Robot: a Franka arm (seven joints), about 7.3 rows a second.
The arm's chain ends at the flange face. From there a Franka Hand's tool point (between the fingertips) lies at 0.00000 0.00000 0.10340 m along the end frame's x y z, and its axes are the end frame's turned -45 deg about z.
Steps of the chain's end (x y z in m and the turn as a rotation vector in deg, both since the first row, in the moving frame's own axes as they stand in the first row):
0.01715 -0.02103 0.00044 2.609 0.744 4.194
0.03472 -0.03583 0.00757 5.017 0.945 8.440
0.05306 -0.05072 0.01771 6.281 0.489 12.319
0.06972 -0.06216 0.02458 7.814 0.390 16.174
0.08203 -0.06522 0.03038 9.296 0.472 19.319
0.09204 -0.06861 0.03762 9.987 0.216 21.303
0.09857 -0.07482 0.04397 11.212 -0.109 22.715
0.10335 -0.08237 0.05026 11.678 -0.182 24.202
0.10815 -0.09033 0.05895 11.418 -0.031 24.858
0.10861 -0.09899 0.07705 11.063 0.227 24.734
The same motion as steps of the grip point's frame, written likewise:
0.03136 -0.00496 0.00032 1.319 2.371 4.194
0.05784 -0.00540 0.00716 2.879 4.216 8.440
0.08273 -0.00474 0.01709 4.096 4.787 12.319
0.10488 -0.00251 0.02362 5.250 5.801 16.174
0.11817 0.00296 0.02903 6.240 6.907 19.319
0.12854 0.00683 0.03607 6.909 7.215 21.303
0.13913 0.00558 0.04202 8.005 7.851 22.715
0.14860 0.00329 0.04815 8.386 8.129 24.202
0.15744 0.00163 0.05694 8.096 8.052 24.858
0.16360 -0.00346 0.07516 7.662 7.983 24.734

